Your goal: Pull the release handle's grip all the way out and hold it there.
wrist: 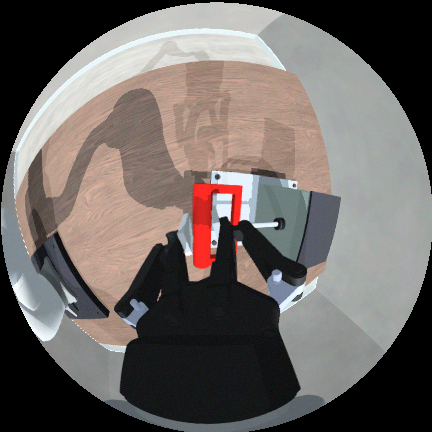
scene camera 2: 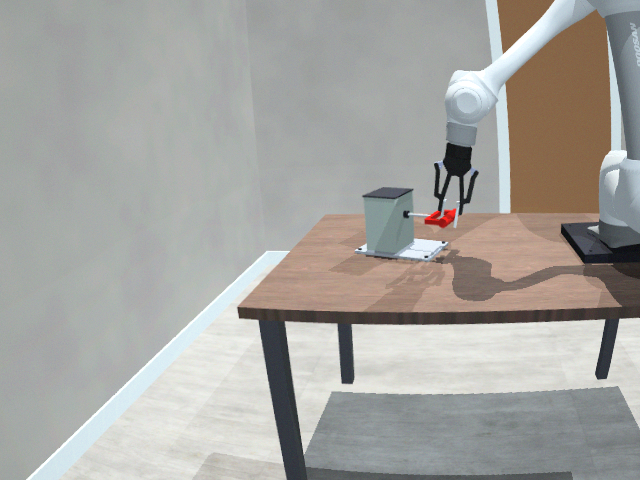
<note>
I see my gripper and a base plate.
My gripper is seen too in the wrist view.
</note>
